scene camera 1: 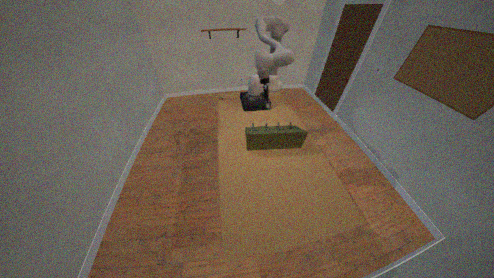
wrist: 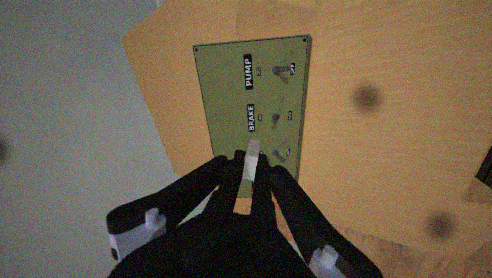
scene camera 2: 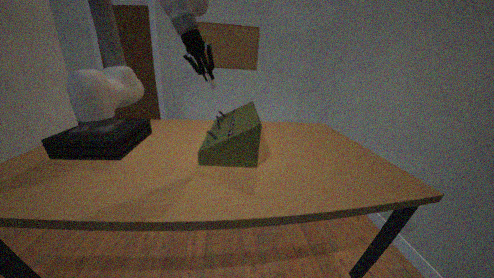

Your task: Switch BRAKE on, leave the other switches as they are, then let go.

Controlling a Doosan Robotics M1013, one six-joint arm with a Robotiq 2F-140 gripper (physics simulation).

In view: my gripper (scene camera 2: 213, 87).
My gripper shows as well in the wrist view (wrist: 253, 148).
